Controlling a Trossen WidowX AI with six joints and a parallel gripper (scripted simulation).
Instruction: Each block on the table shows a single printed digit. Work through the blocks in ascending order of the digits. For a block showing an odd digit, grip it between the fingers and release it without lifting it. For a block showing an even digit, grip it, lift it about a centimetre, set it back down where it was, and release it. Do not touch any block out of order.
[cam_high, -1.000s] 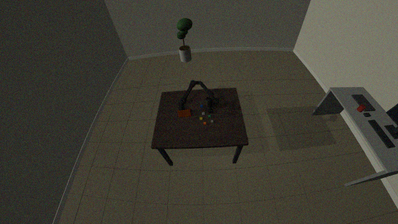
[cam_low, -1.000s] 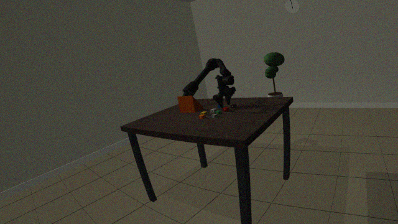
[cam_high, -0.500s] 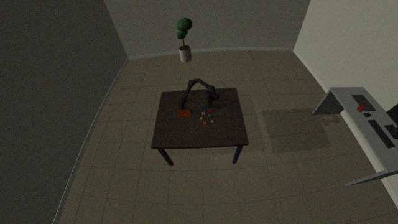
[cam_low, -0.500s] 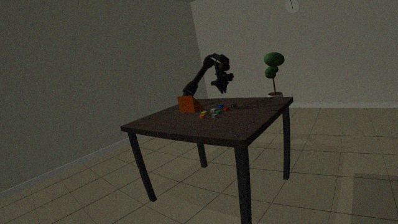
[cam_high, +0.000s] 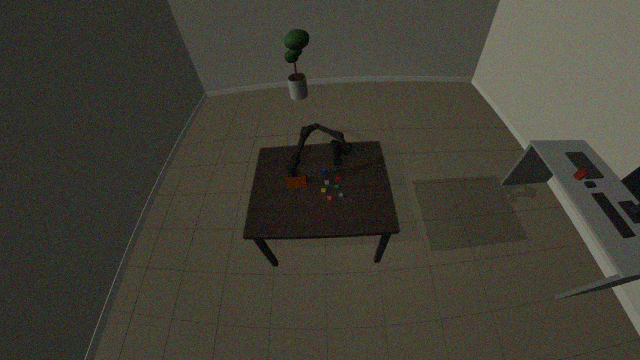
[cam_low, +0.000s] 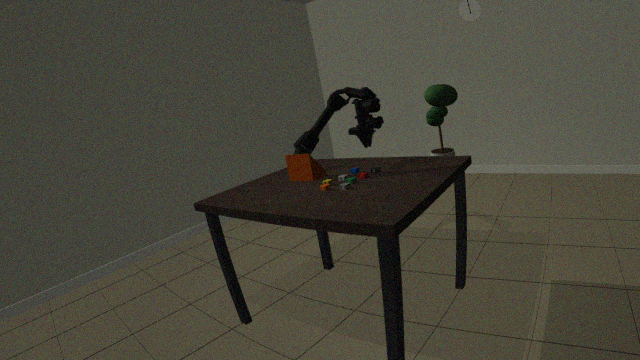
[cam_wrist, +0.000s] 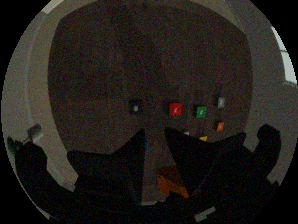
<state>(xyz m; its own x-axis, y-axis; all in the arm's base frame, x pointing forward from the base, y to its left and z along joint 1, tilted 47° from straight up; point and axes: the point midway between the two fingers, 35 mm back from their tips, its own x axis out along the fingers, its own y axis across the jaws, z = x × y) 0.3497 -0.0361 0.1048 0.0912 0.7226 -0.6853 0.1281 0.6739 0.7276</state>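
Right now my gripper tip is 10 mm short of the black block, 30 mm to the right of it and 110 mm above it. The rest, counted from my gripper tip: blue block 110 mm behind, 40 mm to the left, 110 mm below; red block 10 mm behind, 70 mm to the right, 110 mm below; white block 100 mm behind, 90 mm to the right, 110 mm below.
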